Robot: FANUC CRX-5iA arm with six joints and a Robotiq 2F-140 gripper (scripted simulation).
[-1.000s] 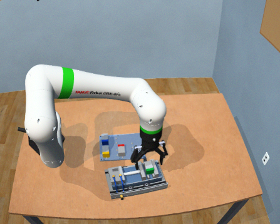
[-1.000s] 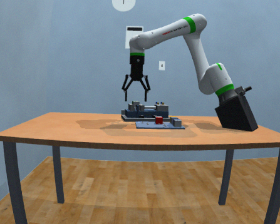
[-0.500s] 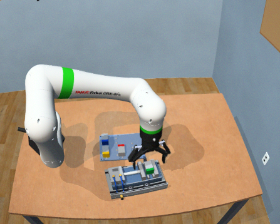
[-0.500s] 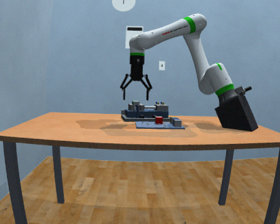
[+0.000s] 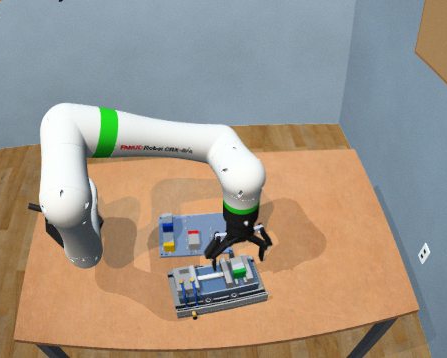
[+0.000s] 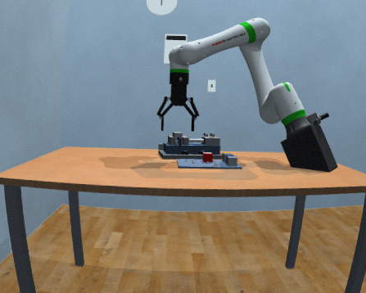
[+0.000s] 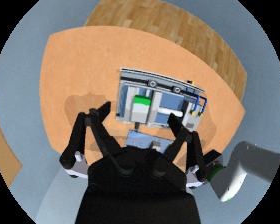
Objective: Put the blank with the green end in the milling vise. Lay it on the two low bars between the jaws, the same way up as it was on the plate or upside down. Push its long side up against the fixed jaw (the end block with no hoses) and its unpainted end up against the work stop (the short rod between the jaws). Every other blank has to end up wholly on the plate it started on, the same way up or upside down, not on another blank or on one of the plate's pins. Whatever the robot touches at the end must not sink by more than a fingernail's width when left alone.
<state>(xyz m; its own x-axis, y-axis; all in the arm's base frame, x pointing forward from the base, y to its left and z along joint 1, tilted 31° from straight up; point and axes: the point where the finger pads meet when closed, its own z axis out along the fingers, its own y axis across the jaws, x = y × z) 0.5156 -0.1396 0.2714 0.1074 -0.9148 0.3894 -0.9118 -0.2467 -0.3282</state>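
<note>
Now: hand 40 mm above the green-ended blank. From my hand the other things lie so: hosed end block 170 mm behind, 20 mm to the right, 60 mm below; grey jaw block 40 mm behind, 60 mm below; fixed jaw 30 mm ahead, 60 mm below.
</note>
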